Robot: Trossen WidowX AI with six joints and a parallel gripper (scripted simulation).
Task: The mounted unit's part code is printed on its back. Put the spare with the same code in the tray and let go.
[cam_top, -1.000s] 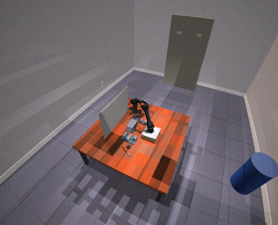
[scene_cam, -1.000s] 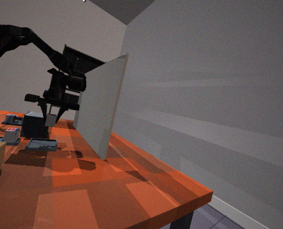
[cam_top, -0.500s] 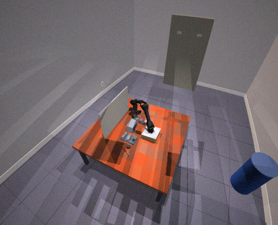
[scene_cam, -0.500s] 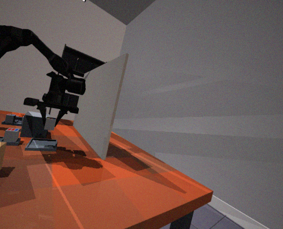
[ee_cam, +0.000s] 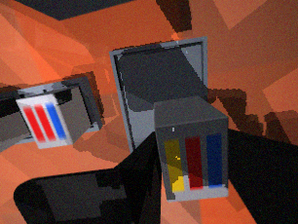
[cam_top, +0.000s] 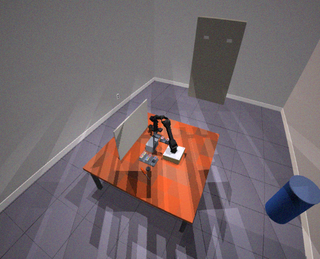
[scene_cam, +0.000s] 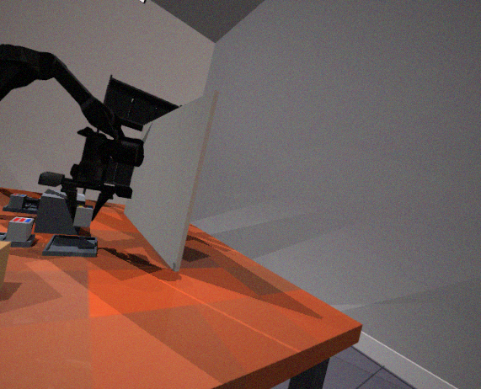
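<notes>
Right now the grey tray is 7 cm below my gripper tip and 1 cm behind it. Round my gripper tip: tan box (23 cm to the right, 7 cm behind, 4 cm below); tall panel (23 cm to the left, 16 cm ahead, 15 cm above); grey mounted unit (19 cm to the left, 8 cm behind, 2 cm below).
</notes>
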